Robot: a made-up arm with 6 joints.
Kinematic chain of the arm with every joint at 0, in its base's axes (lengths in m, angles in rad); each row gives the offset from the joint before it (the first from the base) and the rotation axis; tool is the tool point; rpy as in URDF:
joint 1: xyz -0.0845 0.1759 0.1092 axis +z
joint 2: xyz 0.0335 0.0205 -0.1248 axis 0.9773 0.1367 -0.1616
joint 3: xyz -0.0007 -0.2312 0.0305 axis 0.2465 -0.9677 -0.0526
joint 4: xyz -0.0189 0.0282 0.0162 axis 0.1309 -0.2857 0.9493
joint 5: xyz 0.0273 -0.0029 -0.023 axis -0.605 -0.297 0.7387
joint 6: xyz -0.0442 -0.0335 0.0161 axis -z
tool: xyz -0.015 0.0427 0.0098 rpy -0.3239 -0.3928 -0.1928
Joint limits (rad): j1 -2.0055..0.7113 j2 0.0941..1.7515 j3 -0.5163..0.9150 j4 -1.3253..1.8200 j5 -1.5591..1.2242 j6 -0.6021..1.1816
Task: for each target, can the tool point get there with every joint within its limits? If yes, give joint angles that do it. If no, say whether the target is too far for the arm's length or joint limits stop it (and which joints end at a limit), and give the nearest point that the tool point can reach.
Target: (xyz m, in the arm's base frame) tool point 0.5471 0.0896 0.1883
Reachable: no: too far | nearest point 0.1082 0.0539 0.0179 | short by 0.472 m
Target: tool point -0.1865 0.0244 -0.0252
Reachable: yes | joints -0.6610 0.3099 -0.3333 -0.1064 0.0424 0.7705
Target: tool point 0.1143 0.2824 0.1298
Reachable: no: joint limits stop it (at a limit: joint 1, joint 2, joint 3, joint 5, joint 6) | nearest point 0.0662 0.0941 0.0421 | short by 0.213 m
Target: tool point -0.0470 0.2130 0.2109
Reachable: no: joint limits stop it (at a limit: joint 1, joint 2, joint 3, joint 6) | nearest point 0.0387 0.0796 0.0569 | short by 0.221 m
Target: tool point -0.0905 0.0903 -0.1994
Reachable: yes | joints 0.4453 1.3318 0.7473 -0.8589 -0.5472 0.8777
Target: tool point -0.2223 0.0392 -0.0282
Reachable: yes | joints -0.8090 0.2455 0.6653 -0.9955 0.2683 1.0284
